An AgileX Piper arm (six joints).
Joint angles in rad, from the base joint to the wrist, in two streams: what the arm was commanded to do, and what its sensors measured. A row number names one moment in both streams.
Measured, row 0:
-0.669, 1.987, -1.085, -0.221, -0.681, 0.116
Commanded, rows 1 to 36:
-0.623, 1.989, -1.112, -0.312, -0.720, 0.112
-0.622, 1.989, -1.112, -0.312, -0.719, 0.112
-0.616, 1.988, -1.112, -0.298, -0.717, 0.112
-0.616, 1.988, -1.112, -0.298, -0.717, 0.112
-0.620, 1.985, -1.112, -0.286, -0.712, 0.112
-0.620, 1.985, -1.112, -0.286, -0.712, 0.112
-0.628, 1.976, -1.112, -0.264, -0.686, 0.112
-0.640, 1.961, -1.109, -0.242, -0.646, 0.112
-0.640, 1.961, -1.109, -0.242, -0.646, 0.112
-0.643, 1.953, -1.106, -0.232, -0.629, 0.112
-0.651, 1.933, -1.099, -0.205, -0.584, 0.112
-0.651, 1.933, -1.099, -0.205, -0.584, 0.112
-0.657, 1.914, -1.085, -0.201, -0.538, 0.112
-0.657, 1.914, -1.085, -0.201, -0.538, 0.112
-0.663, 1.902, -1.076, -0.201, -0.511, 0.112
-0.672, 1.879, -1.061, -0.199, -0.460, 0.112
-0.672, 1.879, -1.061, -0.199, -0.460, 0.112
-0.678, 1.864, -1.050, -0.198, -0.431, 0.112
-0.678, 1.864, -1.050, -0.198, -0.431, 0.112
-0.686, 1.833, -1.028, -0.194, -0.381, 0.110
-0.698, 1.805, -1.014, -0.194, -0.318, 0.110
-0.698, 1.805, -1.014, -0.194, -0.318, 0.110
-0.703, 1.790, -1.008, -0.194, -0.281, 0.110
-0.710, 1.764, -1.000, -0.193, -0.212, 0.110
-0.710, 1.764, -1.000, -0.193, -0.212, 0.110
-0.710, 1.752, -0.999, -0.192, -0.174, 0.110
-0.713, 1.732, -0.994, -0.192, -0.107, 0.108
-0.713, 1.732, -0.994, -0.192, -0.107, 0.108
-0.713, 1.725, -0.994, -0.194, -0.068, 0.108
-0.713, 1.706, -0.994, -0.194, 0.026, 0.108
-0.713, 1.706, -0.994, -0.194, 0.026, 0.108
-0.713, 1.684, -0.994, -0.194, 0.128, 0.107
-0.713, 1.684, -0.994, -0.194, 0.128, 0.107
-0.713, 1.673, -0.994, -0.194, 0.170, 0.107
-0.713, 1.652, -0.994, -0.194, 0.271, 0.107
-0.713, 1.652, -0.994, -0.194, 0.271, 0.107
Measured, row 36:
-0.706, 1.687, -0.997, -0.197, 0.142, 0.113
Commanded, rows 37 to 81:
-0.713, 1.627, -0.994, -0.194, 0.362, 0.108
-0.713, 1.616, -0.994, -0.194, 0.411, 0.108
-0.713, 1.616, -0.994, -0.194, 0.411, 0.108
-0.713, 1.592, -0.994, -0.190, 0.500, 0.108
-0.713, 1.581, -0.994, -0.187, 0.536, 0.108
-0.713, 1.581, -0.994, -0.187, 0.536, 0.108
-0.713, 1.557, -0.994, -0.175, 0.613, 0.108
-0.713, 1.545, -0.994, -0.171, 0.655, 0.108
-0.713, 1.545, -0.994, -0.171, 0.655, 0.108
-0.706, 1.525, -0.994, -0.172, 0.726, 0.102
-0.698, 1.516, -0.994, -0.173, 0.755, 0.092
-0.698, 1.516, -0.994, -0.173, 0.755, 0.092
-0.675, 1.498, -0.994, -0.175, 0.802, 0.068
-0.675, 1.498, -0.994, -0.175, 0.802, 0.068
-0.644, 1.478, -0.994, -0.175, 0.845, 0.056
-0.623, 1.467, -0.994, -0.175, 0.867, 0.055
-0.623, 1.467, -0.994, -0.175, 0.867, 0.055
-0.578, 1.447, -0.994, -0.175, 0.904, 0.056
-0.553, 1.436, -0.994, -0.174, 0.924, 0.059
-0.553, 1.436, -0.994, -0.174, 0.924, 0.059
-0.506, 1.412, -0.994, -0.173, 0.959, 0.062
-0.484, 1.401, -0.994, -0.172, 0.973, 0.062
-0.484, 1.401, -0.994, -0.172, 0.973, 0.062
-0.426, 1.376, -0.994, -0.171, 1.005, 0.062
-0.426, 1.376, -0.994, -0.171, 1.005, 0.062
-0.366, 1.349, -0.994, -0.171, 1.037, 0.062
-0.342, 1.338, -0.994, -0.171, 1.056, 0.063
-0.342, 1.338, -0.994, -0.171, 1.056, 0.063
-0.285, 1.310, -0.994, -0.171, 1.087, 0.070
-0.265, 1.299, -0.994, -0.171, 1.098, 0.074
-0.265, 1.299, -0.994, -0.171, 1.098, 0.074
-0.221, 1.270, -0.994, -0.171, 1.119, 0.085
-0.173, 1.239, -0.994, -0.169, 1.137, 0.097
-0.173, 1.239, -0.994, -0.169, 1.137, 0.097
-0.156, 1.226, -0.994, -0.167, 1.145, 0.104
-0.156, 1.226, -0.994, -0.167, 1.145, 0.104
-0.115, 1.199, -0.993, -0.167, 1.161, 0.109
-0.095, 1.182, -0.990, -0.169, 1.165, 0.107
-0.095, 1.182, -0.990, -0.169, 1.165, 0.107
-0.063, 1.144, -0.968, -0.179, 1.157, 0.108
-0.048, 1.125, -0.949, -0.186, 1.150, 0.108
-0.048, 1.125, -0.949, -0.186, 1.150, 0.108
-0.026, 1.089, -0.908, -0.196, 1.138, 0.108
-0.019, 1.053, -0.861, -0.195, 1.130, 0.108
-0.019, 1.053, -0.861, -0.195, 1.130, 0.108
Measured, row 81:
-0.032, 1.098, -0.914, -0.178, 1.139, 0.103
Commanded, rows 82 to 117:
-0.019, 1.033, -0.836, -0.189, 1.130, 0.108
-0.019, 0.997, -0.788, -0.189, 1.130, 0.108
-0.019, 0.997, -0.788, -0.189, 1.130, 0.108
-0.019, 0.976, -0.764, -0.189, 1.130, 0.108
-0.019, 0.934, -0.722, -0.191, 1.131, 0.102
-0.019, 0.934, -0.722, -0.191, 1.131, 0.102
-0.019, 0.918, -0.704, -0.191, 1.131, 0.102
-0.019, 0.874, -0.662, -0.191, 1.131, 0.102
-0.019, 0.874, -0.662, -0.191, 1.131, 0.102
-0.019, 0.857, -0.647, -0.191, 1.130, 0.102
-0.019, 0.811, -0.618, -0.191, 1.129, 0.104
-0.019, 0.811, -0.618, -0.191, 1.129, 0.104
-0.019, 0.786, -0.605, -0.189, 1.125, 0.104
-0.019, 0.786, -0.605, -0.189, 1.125, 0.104
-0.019, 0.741, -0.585, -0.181, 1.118, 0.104
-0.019, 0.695, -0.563, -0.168, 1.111, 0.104
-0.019, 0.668, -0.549, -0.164, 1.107, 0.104
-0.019, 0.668, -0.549, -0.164, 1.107, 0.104
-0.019, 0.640, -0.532, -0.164, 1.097, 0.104
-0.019, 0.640, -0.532, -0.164, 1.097, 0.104
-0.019, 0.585, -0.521, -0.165, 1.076, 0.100
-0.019, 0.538, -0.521, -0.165, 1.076, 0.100
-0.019, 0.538, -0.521, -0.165, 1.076, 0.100
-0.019, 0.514, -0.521, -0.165, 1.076, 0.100
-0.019, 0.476, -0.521, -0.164, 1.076, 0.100
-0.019, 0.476, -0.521, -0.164, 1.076, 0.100
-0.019, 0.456, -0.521, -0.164, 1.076, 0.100
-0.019, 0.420, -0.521, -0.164, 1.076, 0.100
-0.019, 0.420, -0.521, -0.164, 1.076, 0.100
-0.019, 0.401, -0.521, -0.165, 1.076, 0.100
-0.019, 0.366, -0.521, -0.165, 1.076, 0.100
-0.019, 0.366, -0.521, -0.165, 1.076, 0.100
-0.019, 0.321, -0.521, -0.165, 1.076, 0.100
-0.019, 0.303, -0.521, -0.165, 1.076, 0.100
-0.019, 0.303, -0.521, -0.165, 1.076, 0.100
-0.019, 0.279, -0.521, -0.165, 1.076, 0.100
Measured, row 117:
-0.024, 0.309, -0.525, -0.163, 1.087, 0.103
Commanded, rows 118 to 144:
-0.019, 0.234, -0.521, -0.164, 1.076, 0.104
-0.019, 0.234, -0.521, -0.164, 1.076, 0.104
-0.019, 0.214, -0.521, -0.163, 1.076, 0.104
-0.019, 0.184, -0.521, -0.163, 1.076, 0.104
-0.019, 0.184, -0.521, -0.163, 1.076, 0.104
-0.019, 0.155, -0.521, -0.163, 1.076, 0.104
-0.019, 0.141, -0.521, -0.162, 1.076, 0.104
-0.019, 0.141, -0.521, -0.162, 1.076, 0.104
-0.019, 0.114, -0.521, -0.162, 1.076, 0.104
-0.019, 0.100, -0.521, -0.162, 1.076, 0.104
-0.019, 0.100, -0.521, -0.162, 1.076, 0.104
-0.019, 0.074, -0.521, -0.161, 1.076, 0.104
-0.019, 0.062, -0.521, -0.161, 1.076, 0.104
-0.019, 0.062, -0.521, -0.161, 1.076, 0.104
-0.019, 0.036, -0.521, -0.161, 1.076, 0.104
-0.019, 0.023, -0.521, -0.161, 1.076, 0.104
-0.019, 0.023, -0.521, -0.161, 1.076, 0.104
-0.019, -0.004, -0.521, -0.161, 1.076, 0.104
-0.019, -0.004, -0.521, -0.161, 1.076, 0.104
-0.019, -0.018, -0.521, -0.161, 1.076, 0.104
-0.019, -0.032, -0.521, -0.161, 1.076, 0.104
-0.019, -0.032, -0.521, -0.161, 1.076, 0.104
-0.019, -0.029, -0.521, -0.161, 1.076, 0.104
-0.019, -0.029, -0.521, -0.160, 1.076, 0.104
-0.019, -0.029, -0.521, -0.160, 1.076, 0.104
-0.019, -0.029, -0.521, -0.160, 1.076, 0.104
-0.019, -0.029, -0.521, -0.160, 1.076, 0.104
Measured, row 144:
-0.024, -0.006, -0.524, -0.162, 1.087, 0.103
